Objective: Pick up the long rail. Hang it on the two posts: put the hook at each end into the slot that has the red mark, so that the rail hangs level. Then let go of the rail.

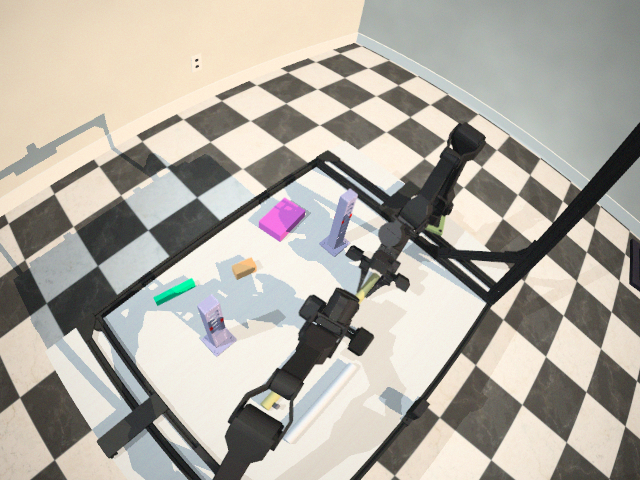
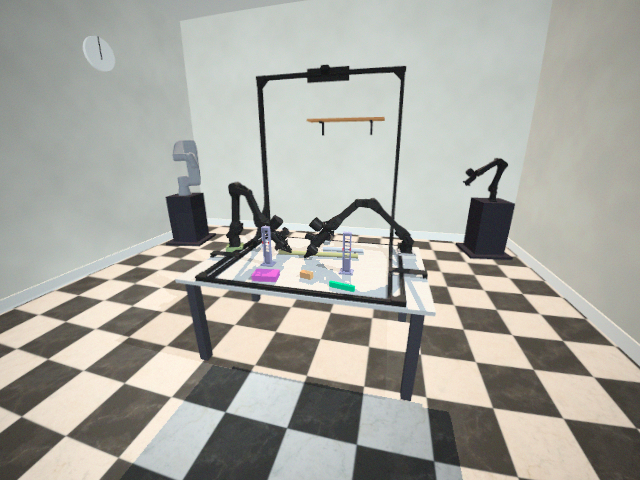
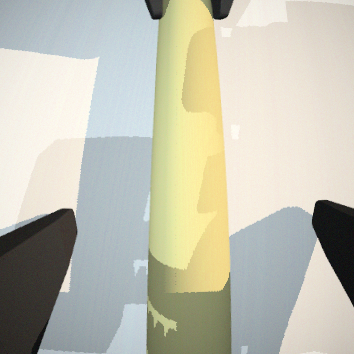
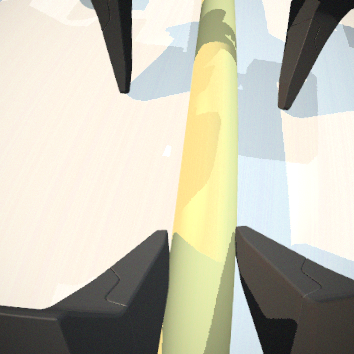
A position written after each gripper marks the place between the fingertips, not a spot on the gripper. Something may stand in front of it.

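A long yellow rail (image 3: 188, 269) (image 4: 199, 302) still rests on the table, gripped by the right gripper (image 1: 361, 295) (image 4: 201, 238). A magenta block (image 1: 279, 221) rests on the table; the block is out of frame in image 3, and it is out of frame in image 4 as well. A grey cylinder (image 1: 325, 397) also rests on the table. The left gripper (image 1: 343, 319) (image 3: 197, 216) (image 4: 204, 99) is there too.
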